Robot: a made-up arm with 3 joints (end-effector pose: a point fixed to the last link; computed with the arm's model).
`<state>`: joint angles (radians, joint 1 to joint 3).
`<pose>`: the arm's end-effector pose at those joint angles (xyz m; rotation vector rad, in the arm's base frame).
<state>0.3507 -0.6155 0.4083</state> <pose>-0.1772 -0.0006 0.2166 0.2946 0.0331 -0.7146</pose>
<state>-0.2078 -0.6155 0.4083</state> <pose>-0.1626 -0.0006 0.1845 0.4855 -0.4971 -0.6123</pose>
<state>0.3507 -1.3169 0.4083</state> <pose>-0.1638 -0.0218 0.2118 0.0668 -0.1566 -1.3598</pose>
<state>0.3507 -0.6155 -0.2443</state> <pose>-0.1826 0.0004 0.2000 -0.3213 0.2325 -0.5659</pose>
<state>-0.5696 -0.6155 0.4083</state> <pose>-0.1448 -0.0006 0.1699 0.5999 -0.8398 -0.5257</pose>
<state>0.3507 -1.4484 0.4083</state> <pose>-0.1630 -0.0266 0.2115 0.0194 -0.1940 -1.4788</pose>
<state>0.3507 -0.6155 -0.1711</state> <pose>-0.1817 0.0007 0.2017 -0.2526 0.2108 -0.5848</pose>
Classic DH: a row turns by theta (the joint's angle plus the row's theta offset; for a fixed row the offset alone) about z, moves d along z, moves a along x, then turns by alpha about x. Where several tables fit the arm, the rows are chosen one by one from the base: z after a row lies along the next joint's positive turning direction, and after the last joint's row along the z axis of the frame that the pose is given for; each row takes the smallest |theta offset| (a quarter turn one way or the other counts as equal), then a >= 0, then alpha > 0; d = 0 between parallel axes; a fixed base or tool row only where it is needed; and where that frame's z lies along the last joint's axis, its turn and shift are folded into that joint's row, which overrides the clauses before.
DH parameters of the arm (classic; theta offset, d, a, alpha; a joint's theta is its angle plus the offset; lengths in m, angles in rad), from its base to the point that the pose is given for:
base (fixed): 0 0.226 -0.1139 -1.5708
joint 1: 0 -0.0307 -0.0781 1.5708
joint 2: 1.5708 -0.0411 0.0119 1.5708
joint 3: 0.0705 0.0001 0.0273 -1.734
tool (fixed): -1.5846 -0.0023 0 0

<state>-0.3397 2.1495 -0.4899</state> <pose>-0.1980 -0.0499 0.1387 -0.4341 -0.7408 2.1274</pose>
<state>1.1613 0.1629 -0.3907</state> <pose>-0.1948 0.0060 0.2821 -0.1653 0.9595 0.3241</pose>
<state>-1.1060 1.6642 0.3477</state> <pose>-0.1371 -0.0338 0.1081 -0.4635 -0.6154 1.6136</pose>
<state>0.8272 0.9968 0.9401</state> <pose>-0.1968 -0.0149 0.2878 1.2929 1.0740 0.3665</pose>
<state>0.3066 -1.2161 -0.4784</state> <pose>-0.1723 -0.0186 0.1878 -0.6310 0.3681 -1.0998</pose>
